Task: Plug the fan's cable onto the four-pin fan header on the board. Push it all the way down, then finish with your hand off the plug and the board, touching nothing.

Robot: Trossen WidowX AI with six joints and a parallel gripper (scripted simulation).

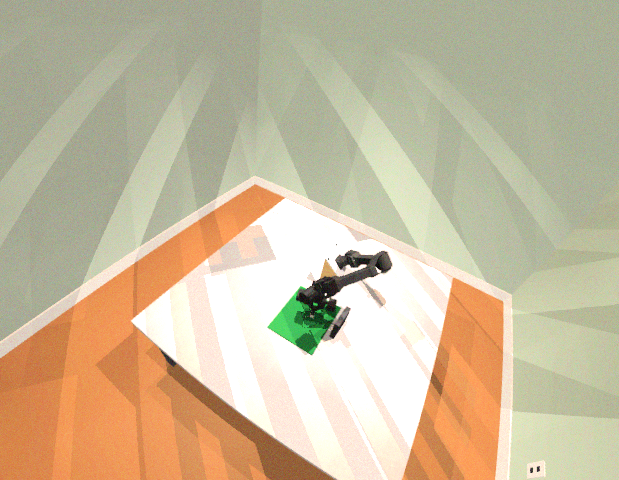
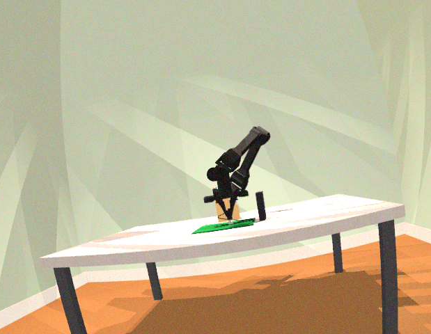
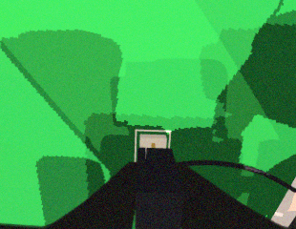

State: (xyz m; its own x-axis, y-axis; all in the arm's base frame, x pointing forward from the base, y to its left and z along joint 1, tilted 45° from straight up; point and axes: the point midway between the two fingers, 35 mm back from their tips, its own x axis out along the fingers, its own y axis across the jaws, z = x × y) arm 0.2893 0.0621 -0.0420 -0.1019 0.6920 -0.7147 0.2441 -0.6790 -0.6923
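The fan header lies 4 cm below my gripper tip and 1 cm ahead of it. The rest, counted from my gripper tip: green board: 5 cm below, 4 cm ahead, 2 cm to the right; black fan plug: 1 cm ahead, 1 cm above; black fan: 14 cm to the left, 2 cm above, 1 cm ahead.
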